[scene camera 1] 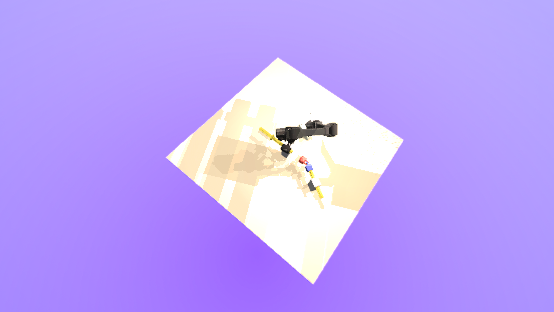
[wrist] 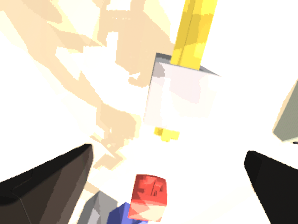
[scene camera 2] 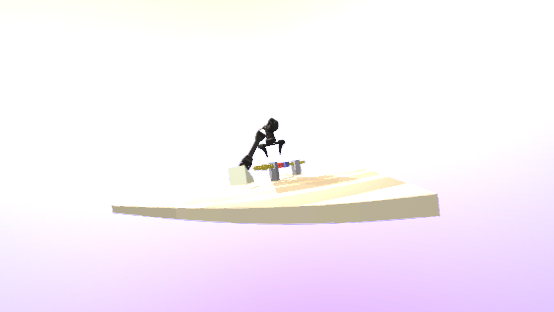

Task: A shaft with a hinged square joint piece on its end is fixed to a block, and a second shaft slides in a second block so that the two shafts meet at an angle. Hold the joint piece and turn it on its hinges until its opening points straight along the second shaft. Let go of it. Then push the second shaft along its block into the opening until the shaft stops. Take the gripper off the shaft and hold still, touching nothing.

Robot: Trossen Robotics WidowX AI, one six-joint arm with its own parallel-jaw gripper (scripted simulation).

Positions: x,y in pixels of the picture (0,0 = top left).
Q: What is the gripper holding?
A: Nothing.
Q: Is the gripper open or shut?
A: Open.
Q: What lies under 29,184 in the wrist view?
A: The gripper.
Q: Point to a red joint piece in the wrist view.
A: At 149,192
